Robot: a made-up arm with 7 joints. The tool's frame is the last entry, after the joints. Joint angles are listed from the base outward. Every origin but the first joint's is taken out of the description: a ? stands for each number. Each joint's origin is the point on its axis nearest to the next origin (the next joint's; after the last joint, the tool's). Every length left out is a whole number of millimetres.
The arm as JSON. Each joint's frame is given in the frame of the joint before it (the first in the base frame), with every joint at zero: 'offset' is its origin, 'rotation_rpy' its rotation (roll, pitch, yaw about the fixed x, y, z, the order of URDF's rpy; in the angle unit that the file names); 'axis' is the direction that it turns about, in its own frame. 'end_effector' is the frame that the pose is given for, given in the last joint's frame.
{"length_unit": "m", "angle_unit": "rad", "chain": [
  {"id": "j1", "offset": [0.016, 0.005, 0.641], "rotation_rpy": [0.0, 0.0, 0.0], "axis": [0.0, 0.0, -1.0]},
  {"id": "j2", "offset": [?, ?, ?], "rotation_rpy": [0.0, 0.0, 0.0], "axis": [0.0, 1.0, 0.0]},
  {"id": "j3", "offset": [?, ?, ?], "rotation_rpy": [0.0, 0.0, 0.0], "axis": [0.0, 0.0, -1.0]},
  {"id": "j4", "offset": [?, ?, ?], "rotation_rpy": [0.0, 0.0, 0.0], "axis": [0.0, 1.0, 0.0]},
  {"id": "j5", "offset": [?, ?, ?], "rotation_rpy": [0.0, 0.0, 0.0], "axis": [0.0, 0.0, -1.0]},
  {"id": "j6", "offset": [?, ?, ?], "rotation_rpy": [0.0, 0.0, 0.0], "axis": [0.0, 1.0, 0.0]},
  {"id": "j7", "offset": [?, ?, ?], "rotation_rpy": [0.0, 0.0, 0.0], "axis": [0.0, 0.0, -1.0]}
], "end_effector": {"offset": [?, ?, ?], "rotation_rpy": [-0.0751, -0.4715, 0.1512]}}
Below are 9 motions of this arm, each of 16 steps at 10 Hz.
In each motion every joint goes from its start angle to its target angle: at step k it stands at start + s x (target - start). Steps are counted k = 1, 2, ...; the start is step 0. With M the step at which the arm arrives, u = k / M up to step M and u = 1 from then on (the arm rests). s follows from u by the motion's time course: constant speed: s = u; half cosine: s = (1 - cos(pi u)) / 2; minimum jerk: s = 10 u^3 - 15 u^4 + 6 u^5.
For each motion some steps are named. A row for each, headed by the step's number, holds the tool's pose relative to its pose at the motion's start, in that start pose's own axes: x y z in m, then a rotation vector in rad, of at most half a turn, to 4 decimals.
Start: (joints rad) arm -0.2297 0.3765 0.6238 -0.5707 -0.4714 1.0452 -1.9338
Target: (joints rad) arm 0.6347 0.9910 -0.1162 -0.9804 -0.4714 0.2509 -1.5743
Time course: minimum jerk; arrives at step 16
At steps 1, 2, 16:
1: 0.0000 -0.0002 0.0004 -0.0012 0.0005 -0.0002
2: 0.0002 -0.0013 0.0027 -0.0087 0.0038 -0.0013
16: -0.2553 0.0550 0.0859 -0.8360 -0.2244 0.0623

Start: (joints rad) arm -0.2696 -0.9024 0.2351 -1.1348 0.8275 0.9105 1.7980
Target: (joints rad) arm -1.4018 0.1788 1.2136 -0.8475 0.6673 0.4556 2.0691
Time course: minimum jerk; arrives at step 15
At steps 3, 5, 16:
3: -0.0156 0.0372 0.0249 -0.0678 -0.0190 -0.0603
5: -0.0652 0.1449 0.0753 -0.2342 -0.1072 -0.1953
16: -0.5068 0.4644 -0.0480 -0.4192 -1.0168 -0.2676

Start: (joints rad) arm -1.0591 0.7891 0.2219 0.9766 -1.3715 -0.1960 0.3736
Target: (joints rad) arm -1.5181 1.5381 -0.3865 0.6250 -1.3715 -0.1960 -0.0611
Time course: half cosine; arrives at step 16
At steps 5, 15, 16:
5: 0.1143 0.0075 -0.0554 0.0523 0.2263 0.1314
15: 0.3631 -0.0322 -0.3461 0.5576 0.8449 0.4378
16: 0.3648 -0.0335 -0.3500 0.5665 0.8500 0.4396

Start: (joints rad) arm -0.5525 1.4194 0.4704 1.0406 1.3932 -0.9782 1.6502
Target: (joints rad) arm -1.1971 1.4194 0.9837 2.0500 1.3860 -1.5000 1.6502
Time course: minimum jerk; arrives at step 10
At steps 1, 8, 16:
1: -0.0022 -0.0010 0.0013 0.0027 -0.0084 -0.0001
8: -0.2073 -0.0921 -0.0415 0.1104 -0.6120 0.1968
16: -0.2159 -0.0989 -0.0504 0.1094 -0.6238 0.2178

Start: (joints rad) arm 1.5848 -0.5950 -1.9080 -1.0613 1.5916 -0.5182 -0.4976
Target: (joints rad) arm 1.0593 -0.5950 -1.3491 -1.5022 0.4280 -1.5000 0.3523
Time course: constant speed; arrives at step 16
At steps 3, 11, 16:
3: -0.0589 -0.0451 0.0368 0.0464 -0.3077 -0.1061
11: -0.2397 -0.1536 0.0465 0.3359 -1.1259 -0.6172
16: -0.3325 -0.1916 -0.0042 0.6876 -1.5768 -1.0112

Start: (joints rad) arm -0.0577 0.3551 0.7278 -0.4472 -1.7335 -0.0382 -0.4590
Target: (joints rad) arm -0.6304 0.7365 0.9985 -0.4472 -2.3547 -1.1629 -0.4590
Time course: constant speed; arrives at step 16
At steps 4, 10, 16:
4: -0.0141 -0.0375 -0.0065 0.0663 -0.2505 0.2256
10: -0.0181 -0.1056 -0.0465 0.2484 -0.6559 0.4561
16: 0.0069 -0.1650 -0.1260 0.5124 -1.0555 0.5206

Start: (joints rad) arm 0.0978 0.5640 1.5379 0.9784 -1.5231 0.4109 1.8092
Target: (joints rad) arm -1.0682 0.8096 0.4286 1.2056 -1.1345 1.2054 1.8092
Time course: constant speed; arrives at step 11
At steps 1, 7, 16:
1: -0.0307 0.0793 0.0250 -0.2008 -0.0921 0.1204
7: -0.3324 0.4639 -0.1549 -1.5527 -0.6742 0.5375
16: -0.4259 0.4946 -0.4871 -2.5512 -1.0270 0.4145

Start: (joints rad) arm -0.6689 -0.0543 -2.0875 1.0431 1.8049 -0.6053 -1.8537
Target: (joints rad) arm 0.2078 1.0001 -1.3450 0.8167 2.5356 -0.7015 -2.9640
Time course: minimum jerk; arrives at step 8
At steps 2, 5, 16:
2: -0.0663 -0.0646 -0.0481 0.1845 -0.0629 -0.0545
5: -0.3886 -0.0689 -0.5372 1.2690 -0.7094 -0.3082
16: -0.3984 0.1162 -0.7420 1.6501 -1.1937 -0.3605

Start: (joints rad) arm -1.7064 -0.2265 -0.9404 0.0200 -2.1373 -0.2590 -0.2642
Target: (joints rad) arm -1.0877 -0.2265 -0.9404 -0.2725 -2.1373 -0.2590 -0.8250
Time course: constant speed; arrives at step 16
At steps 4, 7, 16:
4: 0.0174 -0.0168 -0.0168 -0.0311 0.0664 0.0224
7: 0.0287 -0.0341 -0.0305 -0.0428 0.1223 0.0335
16: 0.0466 -0.1093 -0.0734 -0.0128 0.3006 0.0328

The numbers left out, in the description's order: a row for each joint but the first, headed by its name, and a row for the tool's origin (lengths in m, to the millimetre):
j2: -0.028 -0.027 0.0
j3: -0.019 0.0 0.243
j4: -0.022 -0.01 0.0
j5: -0.007 0.0 0.302
j6: 0.024 0.008 0.0
j7: 0.005 0.0 0.123
tool: -0.008 -0.006 0.0

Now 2 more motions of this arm.
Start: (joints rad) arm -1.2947 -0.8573 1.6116 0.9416 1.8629 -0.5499 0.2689
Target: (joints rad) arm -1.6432 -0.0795 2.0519 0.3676 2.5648 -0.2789 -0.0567
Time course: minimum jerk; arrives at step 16
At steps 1, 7, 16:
1: -0.0001 -0.0004 0.0005 -0.0020 0.0002 -0.0018
7: -0.0467 -0.0888 0.0929 -0.2635 0.0509 -0.3734
16: -0.2887 -0.2694 0.2132 -0.2648 0.1782 -1.1351

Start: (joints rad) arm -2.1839 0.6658 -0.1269 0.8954 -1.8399 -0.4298 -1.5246
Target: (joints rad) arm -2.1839 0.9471 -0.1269 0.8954 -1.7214 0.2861 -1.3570
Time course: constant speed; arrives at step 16
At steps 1, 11, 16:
1: -0.0062 -0.0033 0.0077 0.0232 -0.0139 -0.0379
11: -0.0826 -0.0279 0.0724 0.2834 -0.1619 -0.3917
16: -0.1280 -0.0333 0.0947 0.4352 -0.2393 -0.5464

